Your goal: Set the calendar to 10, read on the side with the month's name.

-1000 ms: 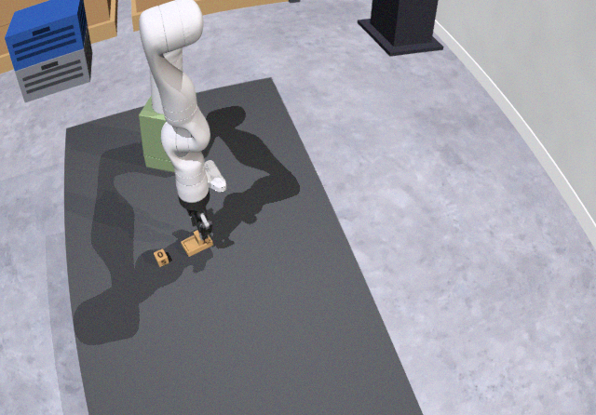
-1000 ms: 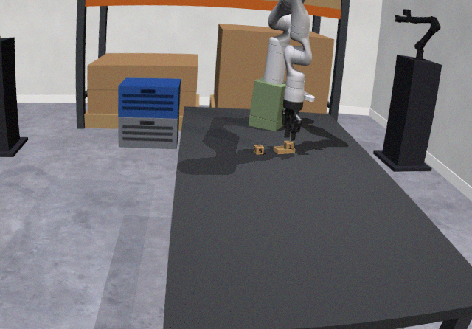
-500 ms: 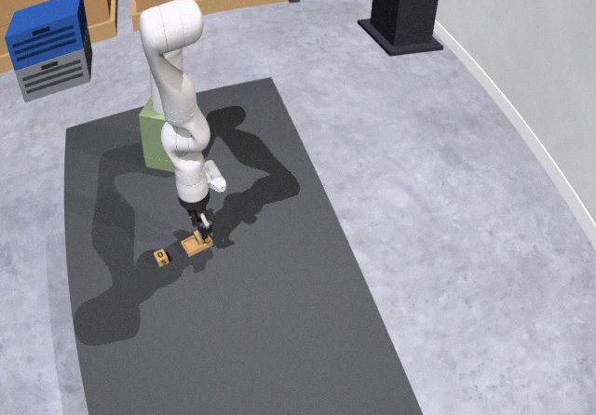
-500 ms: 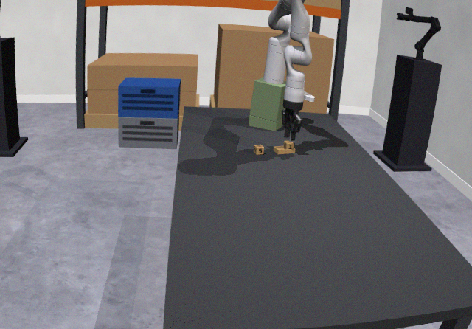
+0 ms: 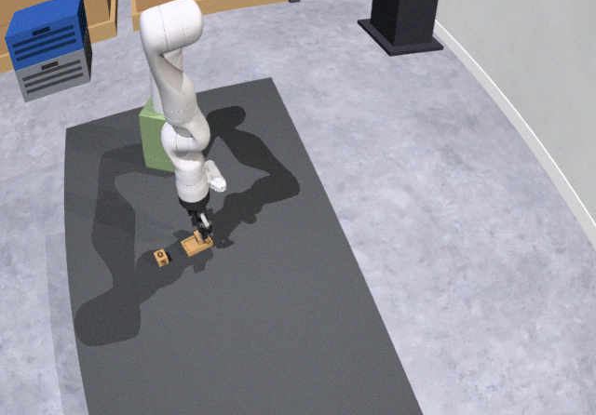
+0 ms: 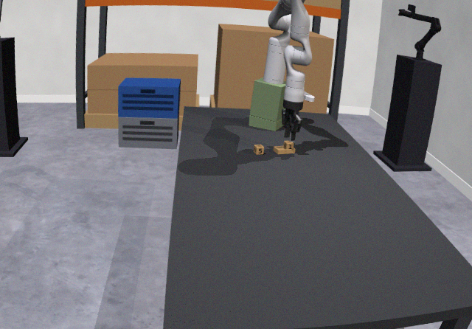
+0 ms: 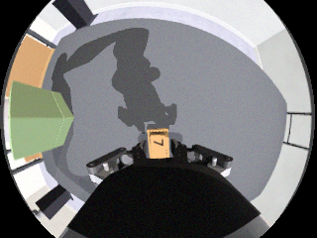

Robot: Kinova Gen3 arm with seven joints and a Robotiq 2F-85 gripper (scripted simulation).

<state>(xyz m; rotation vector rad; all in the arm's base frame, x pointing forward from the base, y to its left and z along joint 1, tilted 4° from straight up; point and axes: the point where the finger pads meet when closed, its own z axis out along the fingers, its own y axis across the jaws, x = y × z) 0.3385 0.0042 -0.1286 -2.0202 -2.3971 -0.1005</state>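
Now: hand 60 mm above the wooden calendar tray and 20 mm to the left of it.
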